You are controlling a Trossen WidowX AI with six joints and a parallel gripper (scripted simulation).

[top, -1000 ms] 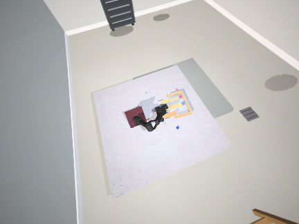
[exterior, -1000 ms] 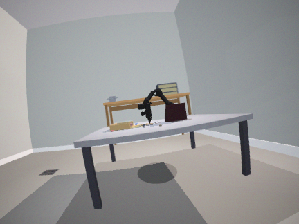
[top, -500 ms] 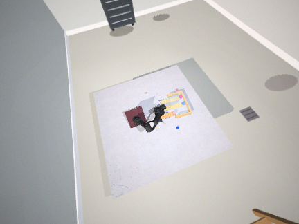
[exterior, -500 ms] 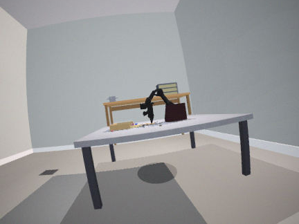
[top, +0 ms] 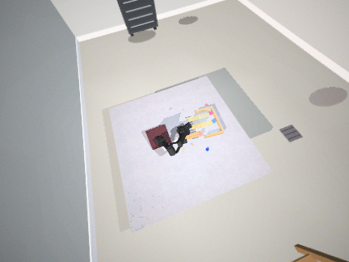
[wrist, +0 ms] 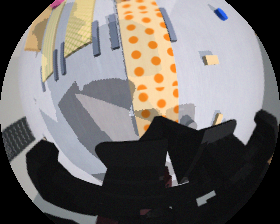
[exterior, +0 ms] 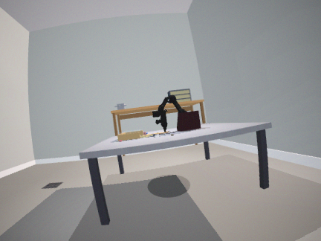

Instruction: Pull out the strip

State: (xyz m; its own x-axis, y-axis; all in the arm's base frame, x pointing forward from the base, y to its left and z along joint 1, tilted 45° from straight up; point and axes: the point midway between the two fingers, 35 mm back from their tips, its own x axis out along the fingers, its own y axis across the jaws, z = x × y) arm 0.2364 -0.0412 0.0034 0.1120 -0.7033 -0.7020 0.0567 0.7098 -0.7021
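My gripper tip is now 9 cm short of the orange dotted strip. Also, from my gripper tip: blue piece (19 cm to the right, 19 cm ahead); then pale cube marked k (20 cm ahead, 2 cm above, 1 cm to the right).
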